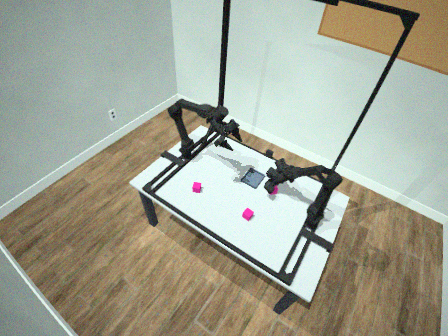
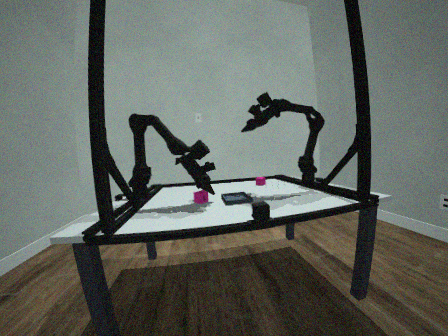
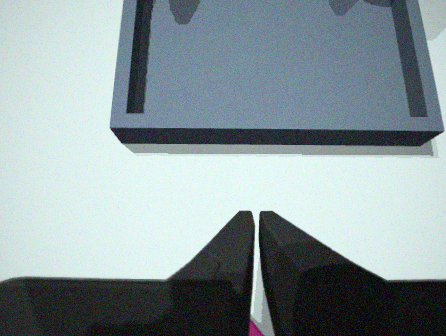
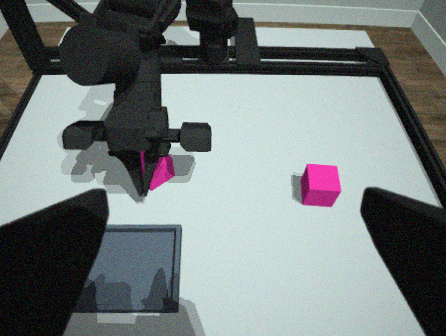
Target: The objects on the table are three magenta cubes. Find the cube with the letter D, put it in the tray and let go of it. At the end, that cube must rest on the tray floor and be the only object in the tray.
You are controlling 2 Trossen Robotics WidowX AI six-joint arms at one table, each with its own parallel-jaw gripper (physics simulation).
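Frame: origin at the left arm's base, x left, y back, z up, level; centimetres.
Seen in the pictures: left gripper, between the fingertips: [image 1: 265, 183] [image 2: 214, 194] [image 3: 254, 224] [image 4: 143, 195]; right gripper, between the fingertips: [image 1: 237, 146] [image 2: 243, 130] [image 4: 237, 200]; left arm's base, origin of its link: [image 1: 310, 224] [image 2: 140, 197] [image 4: 213, 55]; right arm's base, origin of its link: [image 1: 186, 156] [image 2: 308, 182].
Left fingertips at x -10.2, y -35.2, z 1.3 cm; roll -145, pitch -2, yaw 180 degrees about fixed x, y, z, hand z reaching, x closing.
Note:
Offsets run from my left fingertips to a thing's top centre. Level surfaces: height alone.
A magenta cube {dx +0.6, dy +5.9, dz +1.3 cm} [image 1: 274, 190] [image 2: 201, 197] [image 3: 255, 330] [image 4: 164, 172] stands beside the tray {dx -1.2, dy -9.4, dz -1.4 cm} [image 1: 255, 179] [image 3: 275, 123] [image 4: 178, 250], partly covered by my left gripper [image 1: 269, 186] [image 2: 213, 192] [image 3: 254, 224] [image 4: 143, 195]. That gripper is low, its fingertips together between the cube and the tray, with no cube between them. A second magenta cube {dx +25.8, dy +2.0, dz +1.3 cm} [image 1: 248, 214] [image 4: 321, 185] and a third magenta cube {dx +27.7, dy -33.2, dz +1.3 cm} [image 1: 197, 187] [image 2: 260, 181] stand apart on the table. No letter is readable. My right gripper [image 1: 236, 144] [image 2: 243, 131] [image 4: 237, 200] is open and empty, high above the table.
A black frame [image 1: 220, 238] [image 2: 185, 232] runs around the white table {dz -3.2 cm} [image 1: 220, 207], with tall posts [image 2: 97, 100] rising from it. A small black block [image 2: 260, 211] sits on the frame near the tray. Arm shadows fall on the table and into the tray.

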